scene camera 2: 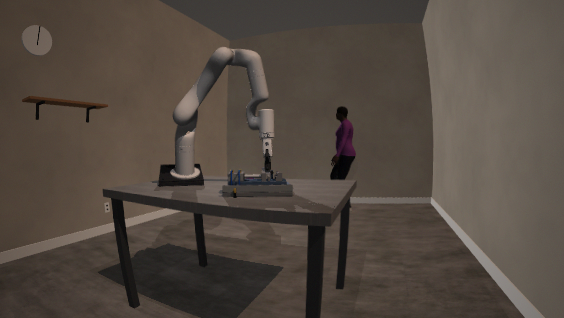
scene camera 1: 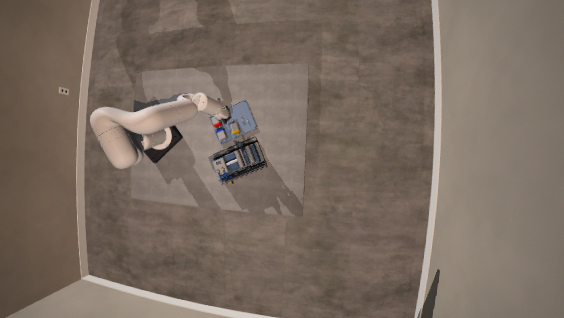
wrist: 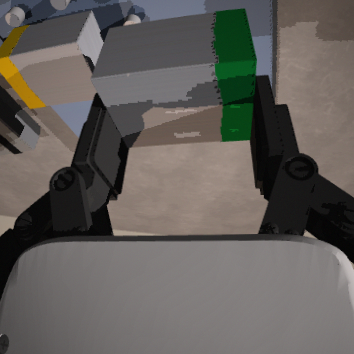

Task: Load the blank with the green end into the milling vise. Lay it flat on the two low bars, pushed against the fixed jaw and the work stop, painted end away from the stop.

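Observation:
The blank with the green end (scene camera 1: 227, 108) (wrist: 170, 75) is grey with one painted end. My gripper (scene camera 2: 268, 168) (wrist: 183, 105) is shut on it lengthwise, with one finger against the green end and the other against the plain end. In the wrist view the blank is held roughly level, with bare table showing just beyond its lower edge. The milling vise (scene camera 1: 239, 159) (scene camera 2: 257, 190) stands on the table beside the blue tray, apart from the gripper. Its low bars, fixed jaw and work stop are too small to tell apart.
The blue tray (scene camera 1: 246, 108) (wrist: 264, 50) has pegs and holds a yellow-ended blank (scene camera 1: 235, 128) (wrist: 50, 70), a blue-ended blank (scene camera 1: 221, 134) and a red-ended blank (scene camera 1: 217, 122). All are close to the gripper. A person (scene camera 2: 345, 137) stands behind the table (scene camera 2: 210, 202).

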